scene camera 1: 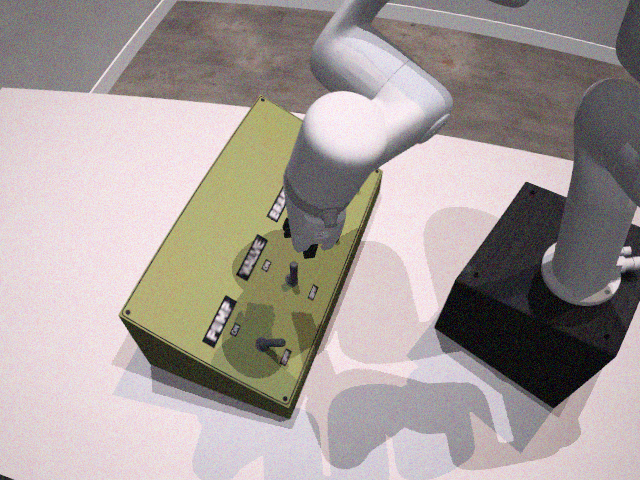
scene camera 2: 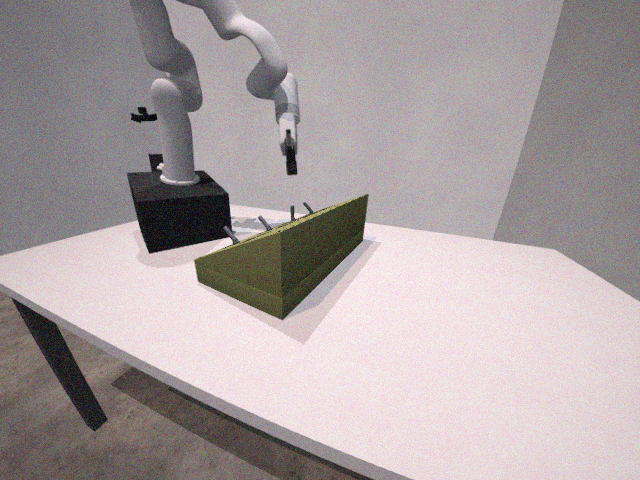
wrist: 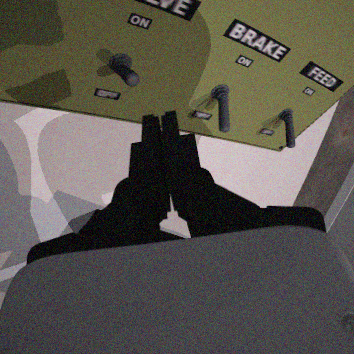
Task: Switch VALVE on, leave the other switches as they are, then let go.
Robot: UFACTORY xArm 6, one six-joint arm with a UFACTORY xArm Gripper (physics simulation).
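Seen in the pictures: gripper, fingertip midpoint: (scene camera 2: 292, 174) (wrist: 164, 135); arm's base, link origin: (scene camera 1: 580, 272) (scene camera 2: 180, 179).
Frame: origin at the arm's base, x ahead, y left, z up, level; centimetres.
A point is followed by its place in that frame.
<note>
The olive sloped panel (scene camera 1: 206, 206) @(y -11.9, x 57.5, z -2.9 cm) (scene camera 2: 323, 248) @(y -23.3, x 56.8, z -10.4 cm) (wrist: 165, 60) @(y -7.9, x 43.8, z -9.7 cm) carries labelled levers. The VALVE lever (scene camera 1: 293, 273) @(y -2.9, x 43.2, z -7.2 cm) (scene camera 2: 292, 213) @(y -3.9, x 43.4, z -7.9 cm) (wrist: 125, 70) @(y -3.2, x 43.7, z -6.6 cm) leans toward its ON label (scene camera 1: 266, 265) @(y -4.8, x 47.6, z -8.3 cm) (wrist: 139, 21) @(y -4.9, x 47.5, z -8.4 cm), unlike the others. The PUMP lever (scene camera 1: 271, 343) @(y 8.7, x 45.7, z -7.8 cm) (scene camera 2: 308, 208) @(y 7.7, x 46.0, z -8.6 cm) leans toward OFF. The BRAKE lever (scene camera 2: 264, 223) @(y -15.1, x 38.6, z -8.5 cm) (wrist: 223, 110) @(y -14.2, x 38.6, z -8.0 cm) and FEED lever (scene camera 2: 231, 235) @(y -26.4, x 35.3, z -8.4 cm) (wrist: 288, 129) @(y -25.5, x 35.0, z -8.2 cm) also lean toward OFF; the arm hides both in scene camera 1. My gripper (scene camera 1: 310, 252) (scene camera 2: 292, 173) @(y -2.4, x 42.8, z 4.1 cm) (wrist: 164, 135) @(y -2.4, x 42.8, z 4.1 cm) is shut and empty, above the panel and apart from the VALVE lever.
The black base block (scene camera 1: 496, 304) @(y 3.8, x 13.5, z -3.2 cm) (scene camera 2: 180, 219) @(y -13.4, x 9.5, z -10.5 cm) with the arm's foot stands beside the panel's low side. Both stand on the white table (scene camera 1: 77, 180) @(y -31.7, x 93.5, z -19.6 cm) (scene camera 2: 439, 335) @(y -36.2, x 81.2, z -19.6 cm). The arm's wrist hangs over the BRAKE and FEED end of the panel.
</note>
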